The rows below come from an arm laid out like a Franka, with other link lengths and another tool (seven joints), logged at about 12 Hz.
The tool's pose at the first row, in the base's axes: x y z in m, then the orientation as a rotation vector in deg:
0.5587, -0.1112, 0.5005, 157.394, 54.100, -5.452
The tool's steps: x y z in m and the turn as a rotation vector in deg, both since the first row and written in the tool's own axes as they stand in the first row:
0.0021, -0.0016, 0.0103, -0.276, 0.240, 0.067
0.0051, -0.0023, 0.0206, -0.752, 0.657, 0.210
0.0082, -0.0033, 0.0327, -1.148, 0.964, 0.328
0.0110, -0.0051, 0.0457, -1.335, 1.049, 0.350
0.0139, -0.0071, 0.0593, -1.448, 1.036, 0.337
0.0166, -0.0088, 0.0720, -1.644, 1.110, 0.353
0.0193, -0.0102, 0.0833, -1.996, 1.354, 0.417
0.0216, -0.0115, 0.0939, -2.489, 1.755, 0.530
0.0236, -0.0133, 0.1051, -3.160, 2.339, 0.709
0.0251, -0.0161, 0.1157, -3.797, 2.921, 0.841
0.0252, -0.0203, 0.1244, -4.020, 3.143, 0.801
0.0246, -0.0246, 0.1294, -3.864, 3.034, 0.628
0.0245, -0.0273, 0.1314, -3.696, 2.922, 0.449
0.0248, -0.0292, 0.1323, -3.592, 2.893, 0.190
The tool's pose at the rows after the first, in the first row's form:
0.5595, -0.1112, 0.4899, 157.244, 54.012, -4.976
0.5616, -0.1114, 0.4794, 156.996, 53.823, -4.148
0.5636, -0.1117, 0.4670, 156.775, 53.656, -3.516
0.5649, -0.1118, 0.4536, 156.637, 53.609, -3.305
0.5662, -0.1118, 0.4396, 156.524, 53.600, -3.270
0.5675, -0.1119, 0.4266, 156.373, 53.556, -3.072
0.5689, -0.1120, 0.4150, 156.147, 53.456, -2.559
0.5701, -0.1121, 0.4041, 155.855, 53.297, -1.758
0.5707, -0.1123, 0.3926, 155.473, 53.055, -0.617
0.5703, -0.1118, 0.3816, 155.095, 52.882, 0.494
0.5680, -0.1106, 0.3723, 154.928, 52.944, 0.891
0.5649, -0.1089, 0.3667, 154.970, 53.187, 0.642
0.5632, -0.1074, 0.3642, 155.018, 53.440, 0.382
0.5623, -0.1060, 0.3629, 154.994, 53.809, 0.250

